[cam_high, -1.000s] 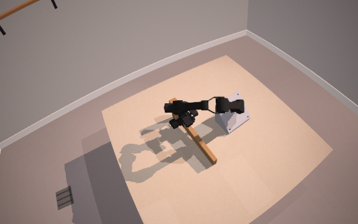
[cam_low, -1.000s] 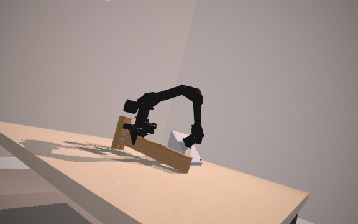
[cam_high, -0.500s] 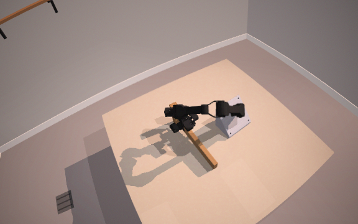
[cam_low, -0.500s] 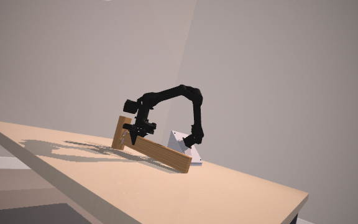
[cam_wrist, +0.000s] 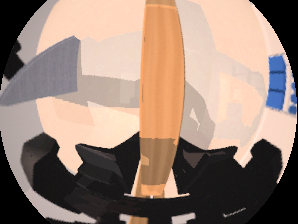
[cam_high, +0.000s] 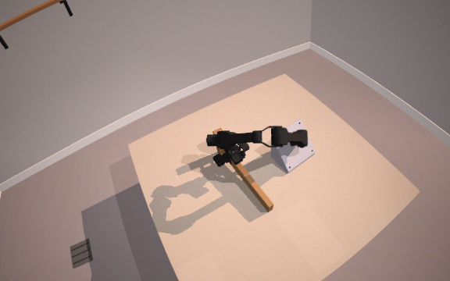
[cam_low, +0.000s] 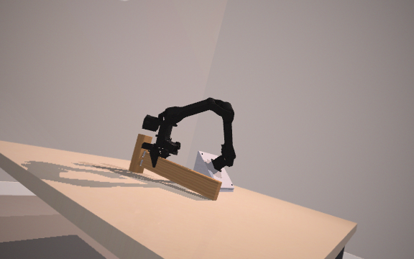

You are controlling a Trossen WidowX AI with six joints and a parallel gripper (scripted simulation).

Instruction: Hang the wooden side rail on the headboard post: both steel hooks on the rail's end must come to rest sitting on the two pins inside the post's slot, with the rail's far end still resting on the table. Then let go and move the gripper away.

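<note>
Now: the headboard post 20 mm ahead of my gripper tip, 120 mm to the right of it and 40 mm above it.
</note>
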